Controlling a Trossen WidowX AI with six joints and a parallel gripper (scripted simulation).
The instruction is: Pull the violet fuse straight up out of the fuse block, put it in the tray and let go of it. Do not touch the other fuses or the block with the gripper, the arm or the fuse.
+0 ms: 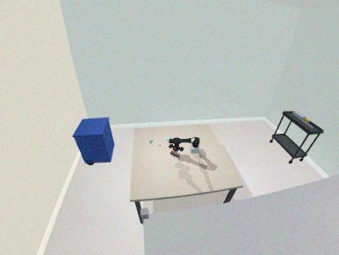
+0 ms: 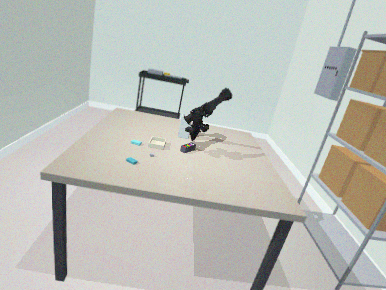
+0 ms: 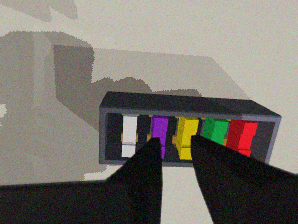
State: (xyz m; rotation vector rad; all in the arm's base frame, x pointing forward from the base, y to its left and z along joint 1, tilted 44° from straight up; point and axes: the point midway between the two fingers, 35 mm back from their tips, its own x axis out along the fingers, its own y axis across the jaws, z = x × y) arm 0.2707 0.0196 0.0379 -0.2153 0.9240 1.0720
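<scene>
Right now my gripper tip is 230 mm to the left of the shallow beige tray, 70 mm above it and 10 mm past it. Also, from my gripper tip: grey bit: 250 mm to the right, 180 mm ahead, 70 mm below.
</scene>
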